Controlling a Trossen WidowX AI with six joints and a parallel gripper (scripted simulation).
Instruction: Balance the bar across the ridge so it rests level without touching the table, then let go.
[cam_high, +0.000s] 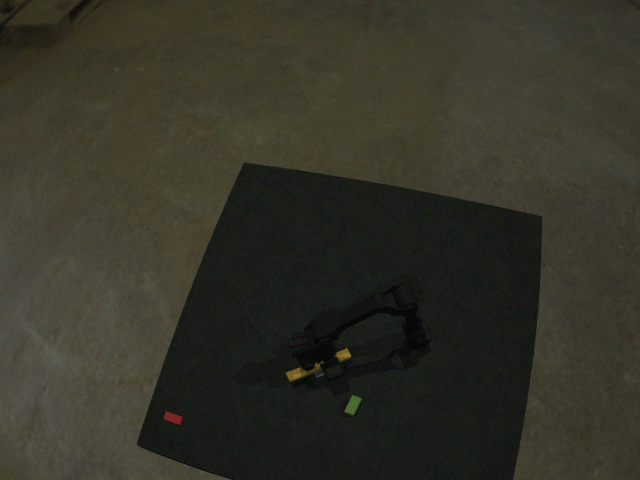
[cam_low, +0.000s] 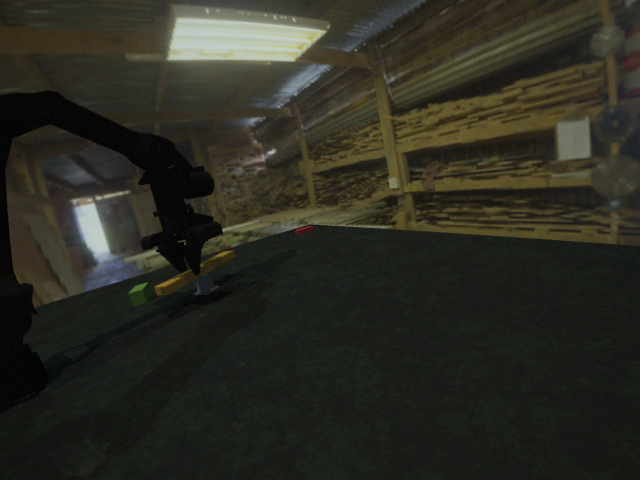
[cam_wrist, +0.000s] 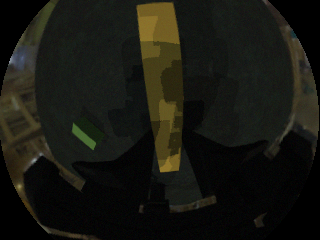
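My gripper tip is 2 cm short of the yellow bar and 2 cm to the right of it. Also, from my gripper tip: red block (46 cm ahead, 34 cm to the left, 4 cm below); ridge (2 cm ahead, 2 cm to the left, 1 cm below); green block (12 cm behind, 13 cm to the left, 3 cm below).
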